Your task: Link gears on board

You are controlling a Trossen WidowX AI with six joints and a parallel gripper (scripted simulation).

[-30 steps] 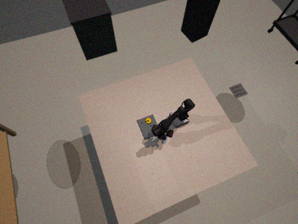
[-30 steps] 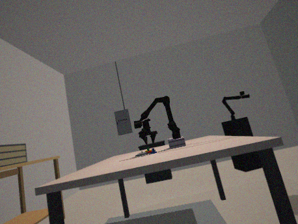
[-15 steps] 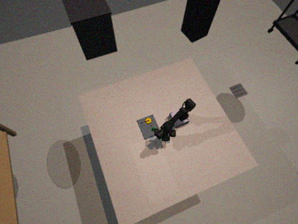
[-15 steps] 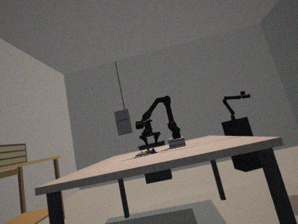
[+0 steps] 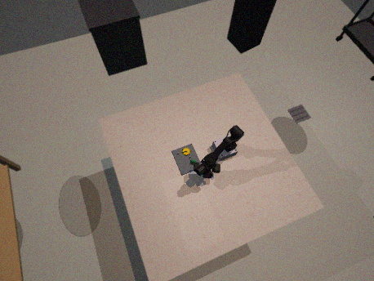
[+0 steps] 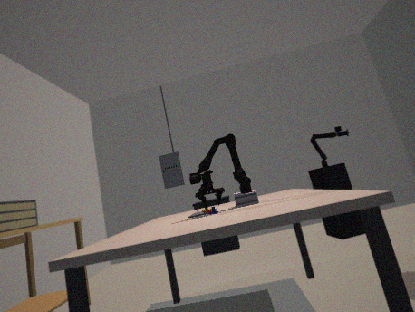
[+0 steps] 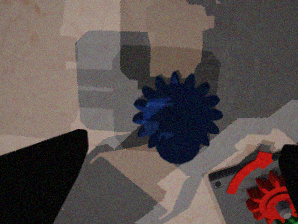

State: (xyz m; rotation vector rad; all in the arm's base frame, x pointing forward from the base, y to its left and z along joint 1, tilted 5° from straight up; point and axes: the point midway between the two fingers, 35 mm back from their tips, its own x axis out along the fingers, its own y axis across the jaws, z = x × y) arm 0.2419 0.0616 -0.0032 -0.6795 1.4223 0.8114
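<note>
Now: gripper tip 30 mm above the dark blue gear. Round my gripper tip: red gear: 30 mm ahead, 80 mm to the right, 30 mm below; then green gear: 30 mm ahead, 120 mm to the right, 20 mm below; then red arrow: 20 mm ahead, 60 mm to the right, 30 mm below.
</note>
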